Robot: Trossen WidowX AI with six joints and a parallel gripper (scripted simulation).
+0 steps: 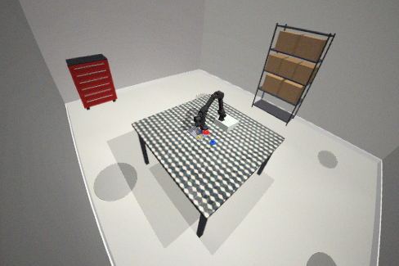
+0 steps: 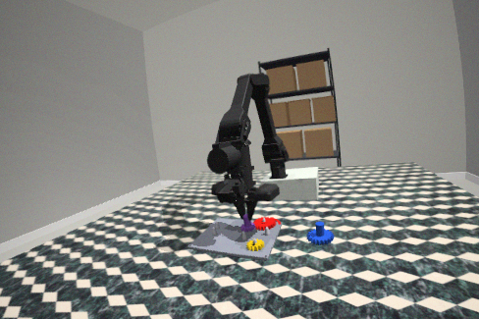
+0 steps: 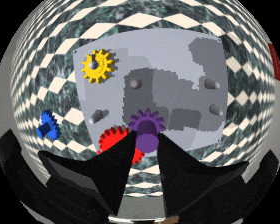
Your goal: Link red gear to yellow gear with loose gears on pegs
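Now: gripper tip 10 mm above the small purple gear. Round my gripper tip: yellow gear: 70 mm ahead, 50 mm to the left, 20 mm below; red gear: 30 mm behind, 40 mm to the left, 20 mm below; blue gear: 190 mm to the left, 20 mm below.
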